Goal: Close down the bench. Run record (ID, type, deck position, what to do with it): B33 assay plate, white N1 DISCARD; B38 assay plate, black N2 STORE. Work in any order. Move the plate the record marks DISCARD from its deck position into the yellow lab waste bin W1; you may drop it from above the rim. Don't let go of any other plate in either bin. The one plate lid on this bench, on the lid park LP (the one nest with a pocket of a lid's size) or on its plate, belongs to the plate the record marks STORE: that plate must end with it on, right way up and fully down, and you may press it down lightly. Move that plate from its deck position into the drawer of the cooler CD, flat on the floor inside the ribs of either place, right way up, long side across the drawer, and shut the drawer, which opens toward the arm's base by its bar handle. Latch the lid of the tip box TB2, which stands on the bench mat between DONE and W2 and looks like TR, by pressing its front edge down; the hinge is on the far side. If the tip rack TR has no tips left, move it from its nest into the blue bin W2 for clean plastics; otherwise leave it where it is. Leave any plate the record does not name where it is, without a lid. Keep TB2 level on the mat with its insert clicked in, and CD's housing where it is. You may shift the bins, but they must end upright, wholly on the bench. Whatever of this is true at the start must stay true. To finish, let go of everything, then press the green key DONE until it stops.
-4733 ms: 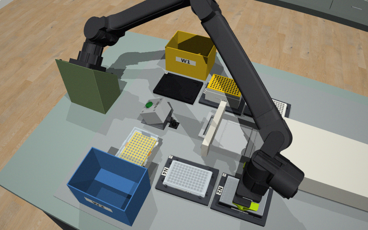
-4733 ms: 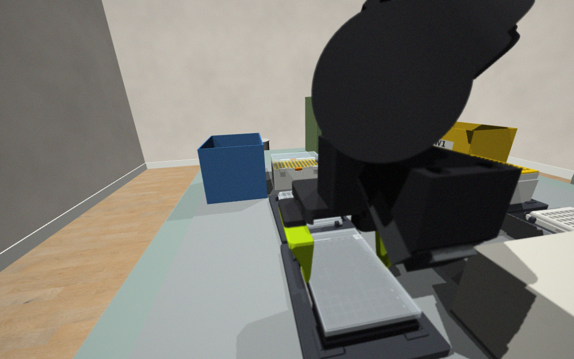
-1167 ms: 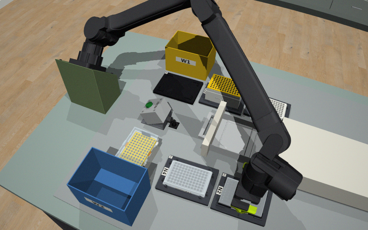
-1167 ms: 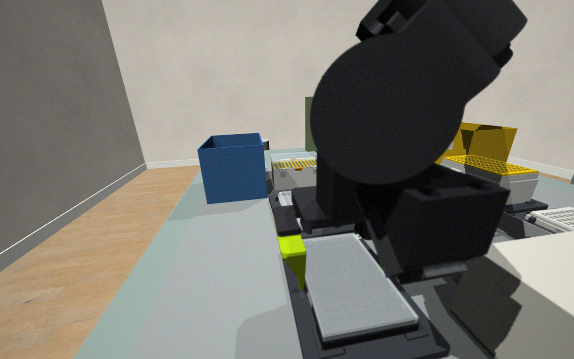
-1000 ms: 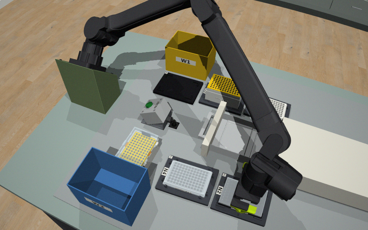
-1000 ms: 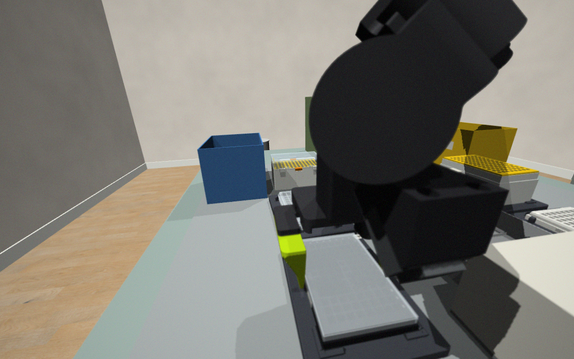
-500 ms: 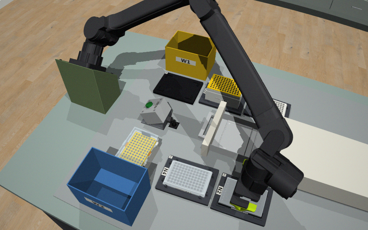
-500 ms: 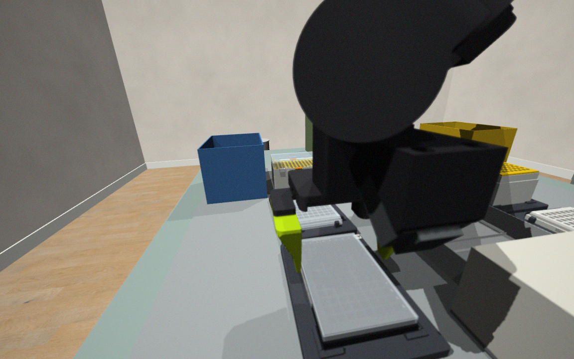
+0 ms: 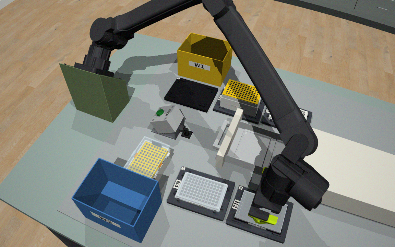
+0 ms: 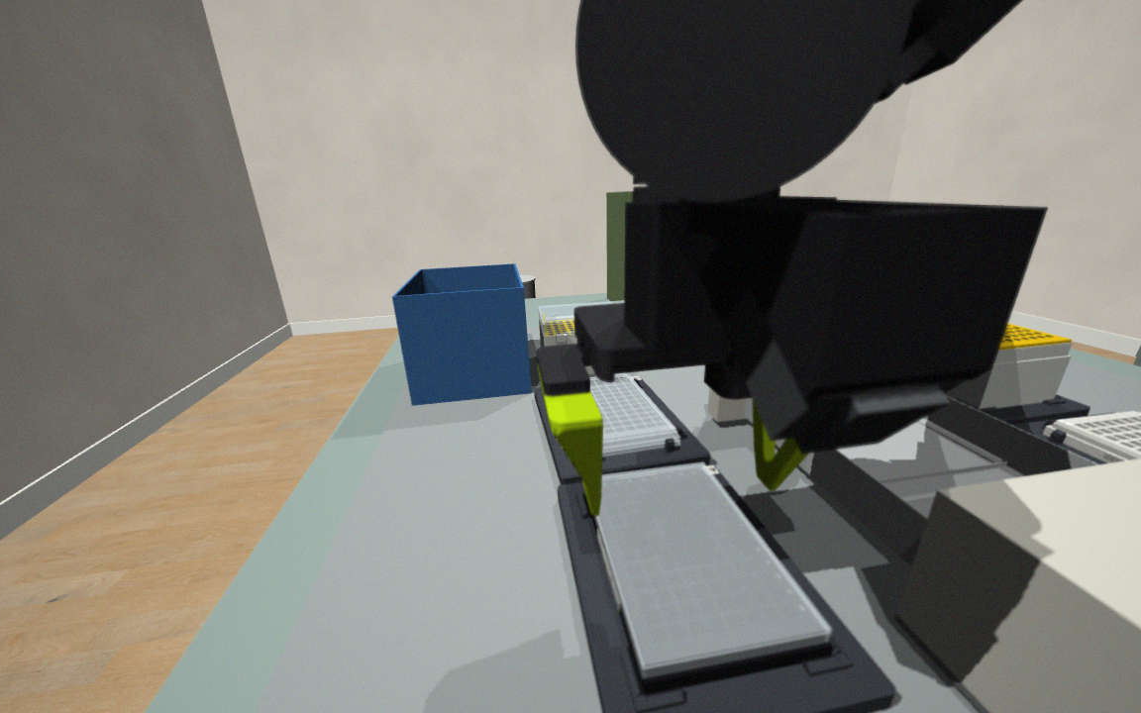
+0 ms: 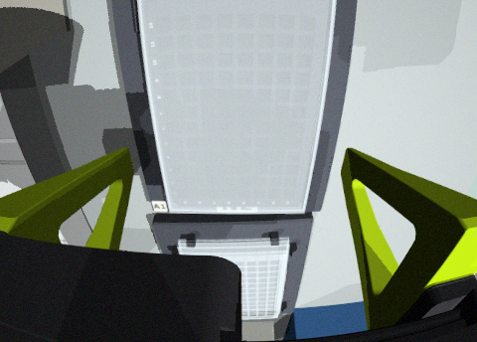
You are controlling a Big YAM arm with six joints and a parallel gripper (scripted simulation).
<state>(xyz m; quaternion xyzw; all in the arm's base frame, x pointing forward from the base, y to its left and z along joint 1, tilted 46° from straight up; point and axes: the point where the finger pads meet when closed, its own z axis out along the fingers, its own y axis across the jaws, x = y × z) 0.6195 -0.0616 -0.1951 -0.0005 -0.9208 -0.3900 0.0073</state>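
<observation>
Now: the plate lid 4 cm below my hand. The rest, counted from my hand: nest N2: 6 cm below; then clear plate: 17 cm behind, 4 cm below; then black plate: 4 cm below.
</observation>
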